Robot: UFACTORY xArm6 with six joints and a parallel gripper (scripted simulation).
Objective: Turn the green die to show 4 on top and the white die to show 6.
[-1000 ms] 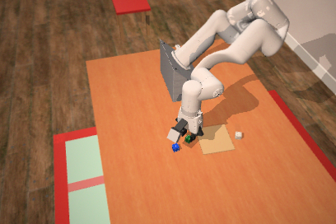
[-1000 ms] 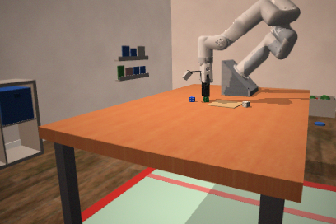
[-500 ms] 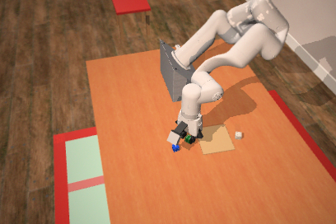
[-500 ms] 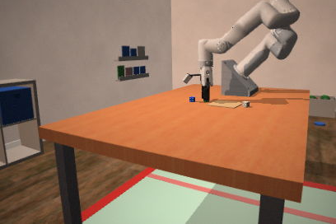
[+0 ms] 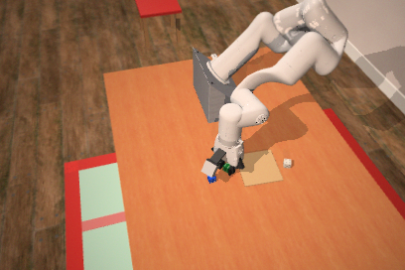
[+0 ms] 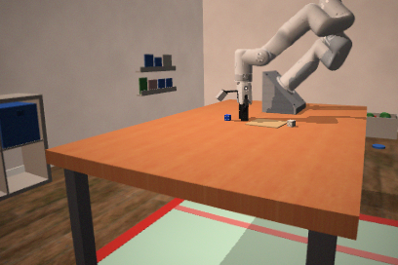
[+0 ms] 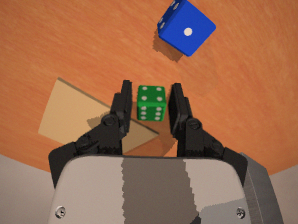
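My gripper is now 10 mm above the green die. The rest, counted from my hand: tan mat (110 mm to the left, 40 mm ahead, 20 mm below); then blue die (70 mm to the right, 20 mm ahead, 10 mm below); then white die (210 mm to the left, 70 mm ahead, 10 mm below).
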